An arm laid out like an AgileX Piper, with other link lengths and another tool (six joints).
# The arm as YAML. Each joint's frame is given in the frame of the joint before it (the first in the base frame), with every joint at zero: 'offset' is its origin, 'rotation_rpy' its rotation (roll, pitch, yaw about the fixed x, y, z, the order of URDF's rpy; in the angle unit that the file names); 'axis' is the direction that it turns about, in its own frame. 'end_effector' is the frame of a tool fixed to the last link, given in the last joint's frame.
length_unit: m
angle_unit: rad
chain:
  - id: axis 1
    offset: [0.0, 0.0, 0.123]
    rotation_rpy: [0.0, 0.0, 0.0]
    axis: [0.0, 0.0, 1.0]
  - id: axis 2
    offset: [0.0, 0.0, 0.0]
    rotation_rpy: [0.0, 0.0, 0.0]
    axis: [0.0, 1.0, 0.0]
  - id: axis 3
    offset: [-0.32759, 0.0, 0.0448]
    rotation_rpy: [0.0, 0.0, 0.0]
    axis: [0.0, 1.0, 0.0]
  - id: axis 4
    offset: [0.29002, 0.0, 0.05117]
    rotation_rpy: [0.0, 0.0, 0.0]
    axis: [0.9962, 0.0, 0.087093]
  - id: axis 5
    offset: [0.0, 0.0, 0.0]
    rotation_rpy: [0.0, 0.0, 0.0]
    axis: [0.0, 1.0, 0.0]
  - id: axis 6
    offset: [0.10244, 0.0, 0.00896]
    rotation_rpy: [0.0, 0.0, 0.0]
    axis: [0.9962, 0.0, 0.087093]
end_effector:
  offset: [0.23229, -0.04, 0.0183]
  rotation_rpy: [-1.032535, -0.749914, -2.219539]
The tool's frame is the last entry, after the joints.
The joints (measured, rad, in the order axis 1, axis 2, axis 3, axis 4, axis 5, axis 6), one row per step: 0.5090, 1.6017, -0.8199, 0.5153, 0.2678, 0.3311; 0.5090, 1.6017, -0.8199, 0.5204, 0.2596, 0.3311; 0.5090, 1.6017, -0.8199, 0.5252, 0.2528, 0.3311; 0.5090, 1.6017, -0.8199, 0.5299, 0.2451, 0.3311; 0.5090, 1.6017, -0.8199, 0.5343, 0.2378, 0.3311; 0.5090, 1.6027, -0.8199, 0.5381, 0.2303, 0.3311; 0.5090, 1.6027, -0.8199, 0.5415, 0.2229, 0.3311; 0.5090, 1.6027, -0.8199, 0.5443, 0.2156, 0.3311; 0.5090, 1.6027, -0.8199, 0.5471, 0.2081, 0.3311; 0.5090, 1.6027, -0.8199, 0.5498, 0.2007, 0.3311
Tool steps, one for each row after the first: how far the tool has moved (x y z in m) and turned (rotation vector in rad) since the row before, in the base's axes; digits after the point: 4 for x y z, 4 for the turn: 0.0023, 0.0004, 0.0013, 0.0046, -0.0056, -0.0064; 0.0018, 0.0004, 0.0011, 0.0042, -0.0044, -0.0057; 0.0021, 0.0003, 0.0012, 0.0042, -0.0053, -0.0060; 0.0020, 0.0003, 0.0012, 0.0039, -0.0050, -0.0057; 0.0020, 0.0001, 0.0007, 0.0031, -0.0045, -0.0054; 0.0021, 0.0001, 0.0012, 0.0032, -0.0055, -0.0051; 0.0021, 0.0000, 0.0012, 0.0028, -0.0056, -0.0047; 0.0021, 0.0000, 0.0012, 0.0028, -0.0058, -0.0048; 0.0021, 0.0000, 0.0012, 0.0027, -0.0057, -0.0047
